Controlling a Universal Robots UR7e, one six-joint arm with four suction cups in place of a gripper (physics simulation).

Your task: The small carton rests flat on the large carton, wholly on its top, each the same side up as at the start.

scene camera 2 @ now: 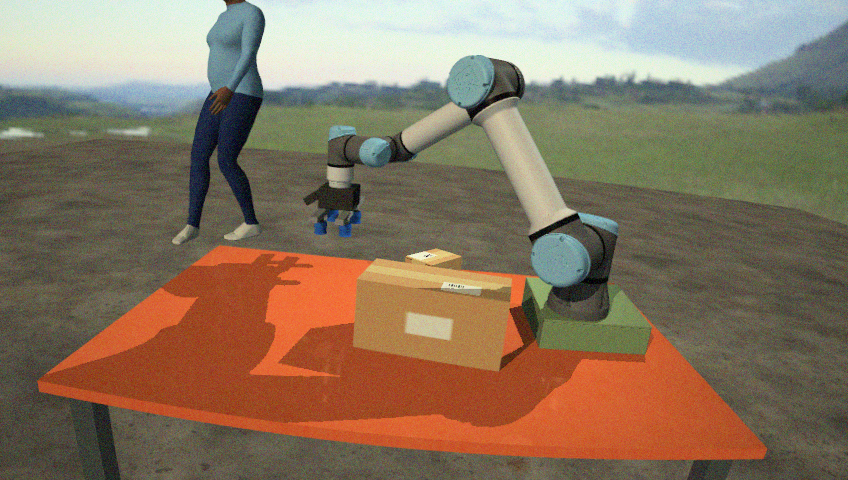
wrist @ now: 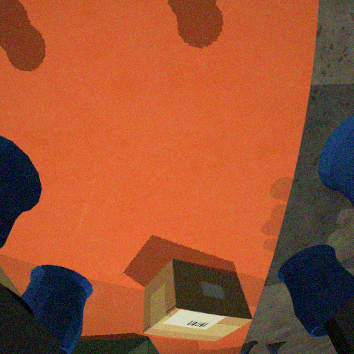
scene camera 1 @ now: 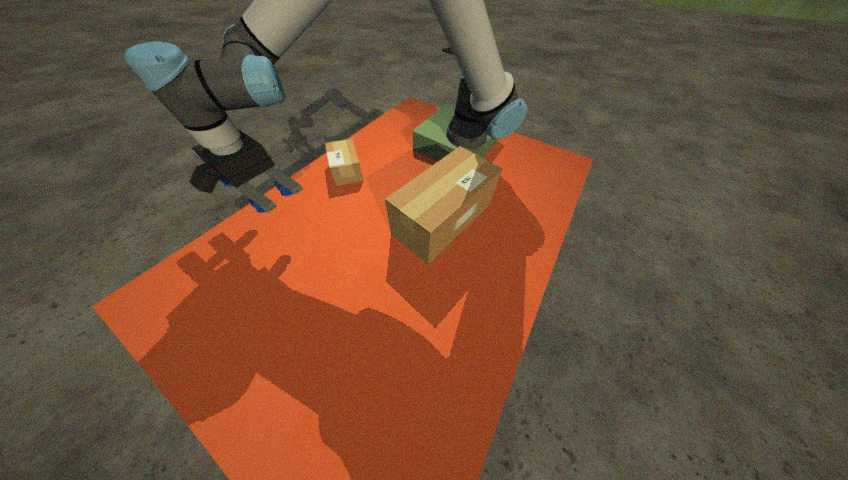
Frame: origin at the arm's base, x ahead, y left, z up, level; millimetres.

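Seen in the pictures: hand, its tool point: [scene camera 2: 338, 227] [wrist: 184, 235] [scene camera 1: 259, 186]; arm's base, origin of its link: [scene camera 2: 577, 307] [scene camera 1: 466, 135].
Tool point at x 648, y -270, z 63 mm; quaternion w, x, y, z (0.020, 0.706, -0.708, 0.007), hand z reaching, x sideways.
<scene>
Pixels of each thing's middle, then the offset from my tool point to it. Level surfaces: height alone.
- small carton, middle of its body: [wrist: 195, 303] [scene camera 2: 433, 269] [scene camera 1: 344, 162] dx -284, dy -23, dz -100 mm
- large carton, middle of its body: [scene camera 2: 434, 312] [scene camera 1: 444, 202] dx -306, dy +397, dz -62 mm
- orange table, height of its surface: dz -140 mm
The small carton [scene camera 1: 343, 163] [scene camera 2: 437, 259] [wrist: 210, 300] is a tan box with a white barcode label on top. It rests on the orange table near its far long edge, apart from the large carton. The large carton [scene camera 1: 410, 205] [scene camera 2: 386, 315] stands on the table with its taped, labelled side up; its top is bare. A sliver of it shows at the left edge of the wrist view. My gripper [scene camera 1: 255, 193] [scene camera 2: 338, 223], four blue suction cups, is open and empty. It hangs well above the table, off to the side of both cartons.
My arm's base stands on a green block [scene camera 1: 431, 133] [scene camera 2: 595, 336] at one end of the orange table [scene camera 1: 333, 249] [scene camera 2: 672, 410] [wrist: 150, 125], near the large carton. A person [scene camera 2: 235, 53] stands on the ground beyond the table. Shadows of the arm lie across the table.
</scene>
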